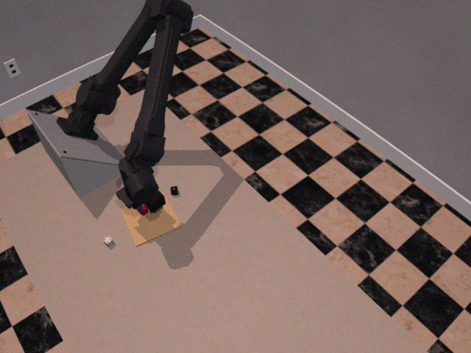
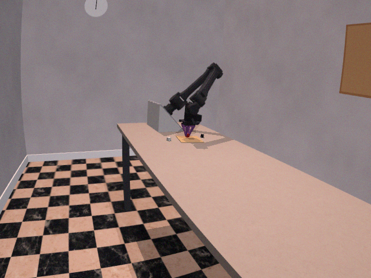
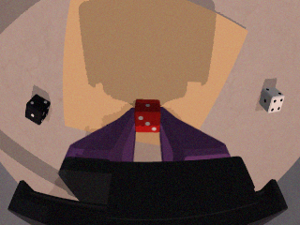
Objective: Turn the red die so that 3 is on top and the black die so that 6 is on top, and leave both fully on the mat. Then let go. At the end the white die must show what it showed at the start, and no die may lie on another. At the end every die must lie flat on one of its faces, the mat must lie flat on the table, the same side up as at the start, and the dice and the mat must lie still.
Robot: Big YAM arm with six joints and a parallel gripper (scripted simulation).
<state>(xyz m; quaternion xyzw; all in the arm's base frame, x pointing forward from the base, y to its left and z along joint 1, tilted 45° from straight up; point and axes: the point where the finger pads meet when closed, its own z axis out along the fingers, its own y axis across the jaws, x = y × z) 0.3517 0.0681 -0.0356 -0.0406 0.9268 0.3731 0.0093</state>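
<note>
Right now the red die is right at my hand. Also, from my hand: orange mat: 30 mm ahead, 20 mm below; then white die: 20 mm ahead, 130 mm to the right, 10 mm below; then black die: 10 mm behind, 110 mm to the left, 10 mm below.
</note>
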